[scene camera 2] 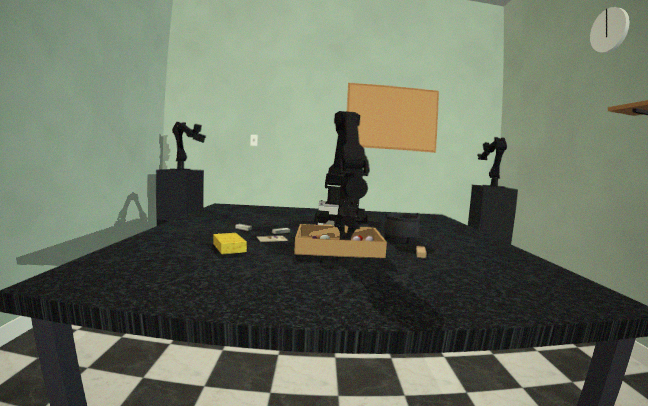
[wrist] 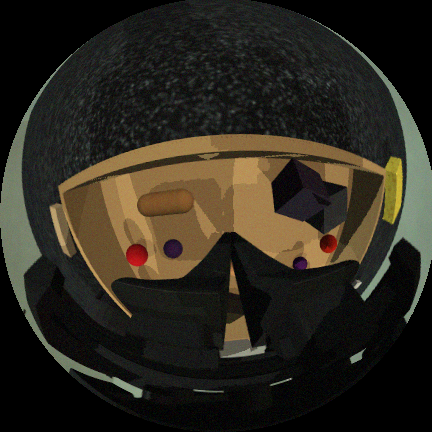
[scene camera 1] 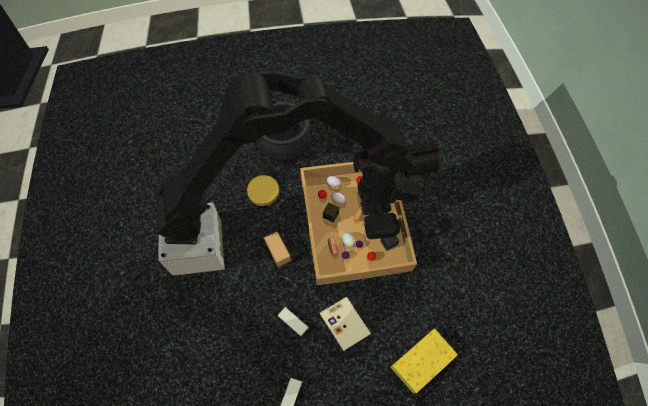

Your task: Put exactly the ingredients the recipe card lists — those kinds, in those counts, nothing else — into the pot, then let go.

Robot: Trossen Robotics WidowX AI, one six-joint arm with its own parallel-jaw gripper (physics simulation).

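Note:
My gripper (wrist: pixel 229 236) is shut and empty, its tips together low over the wooden tray (scene camera 1: pixel 365 278) (scene camera 2: pixel 340 248) (wrist: pixel 230 143). Two purple balls (wrist: pixel 173 248) (wrist: pixel 300 263) lie on either side of the fingers. An orange-brown sausage shape (wrist: pixel 165 202) lies beyond them. The tray also holds red balls (scene camera 1: pixel 322 194) (scene camera 1: pixel 371 256), pale eggs (scene camera 1: pixel 333 181) (scene camera 1: pixel 348 239), a dark cube (scene camera 1: pixel 330 212) and dark blocks (wrist: pixel 300 195). The arm hides part of the tray. The dark pot (scene camera 1: pixel 285 148) (scene camera 2: pixel 401 227) stands behind the tray; its inside is unclear. The recipe card (scene camera 1: pixel 352 331) shows purple and orange-brown icons with dots.
A tan block (scene camera 1: pixel 277 248) (scene camera 2: pixel 421 251) and a yellow disc (scene camera 1: pixel 263 190) lie left of the tray in the overhead view. Small white blocks (scene camera 1: pixel 293 321) (scene camera 1: pixel 291 392) and a yellow sponge (scene camera 1: pixel 425 360) (scene camera 2: pixel 230 243) lie near the card. Tray walls surround the fingers.

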